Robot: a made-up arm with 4 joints.
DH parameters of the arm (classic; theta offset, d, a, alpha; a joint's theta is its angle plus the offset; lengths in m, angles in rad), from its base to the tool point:
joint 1: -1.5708 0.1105 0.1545 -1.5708
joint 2: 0 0.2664 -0.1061 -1.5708
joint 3: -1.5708 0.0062 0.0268 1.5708
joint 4: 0 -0.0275 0.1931 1.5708
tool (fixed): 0 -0.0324 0 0
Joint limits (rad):
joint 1: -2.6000..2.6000
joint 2: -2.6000..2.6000
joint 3: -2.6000..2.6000
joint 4: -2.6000..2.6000
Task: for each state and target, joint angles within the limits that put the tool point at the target. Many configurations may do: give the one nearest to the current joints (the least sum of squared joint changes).
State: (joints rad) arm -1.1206 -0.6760 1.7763 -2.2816
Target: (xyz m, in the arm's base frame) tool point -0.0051 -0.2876 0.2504
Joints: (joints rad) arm -1.7490 -0.1111 2.1461 -2.2818
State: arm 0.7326 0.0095 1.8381 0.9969
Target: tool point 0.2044 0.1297 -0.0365
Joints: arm 0.6517 0.5801 1.5402 1.1607
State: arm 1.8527 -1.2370 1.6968 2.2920
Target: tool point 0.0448 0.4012 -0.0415
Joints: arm 2.3984 -1.3649 1.5204 1.5889
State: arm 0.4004 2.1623 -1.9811 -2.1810
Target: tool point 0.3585 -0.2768 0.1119
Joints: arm 0.1636 1.8716 -1.8284 -2.2040
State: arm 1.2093 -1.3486 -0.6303 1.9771
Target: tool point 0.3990 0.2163 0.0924
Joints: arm 1.4276 -1.8435 -0.7069 1.6324
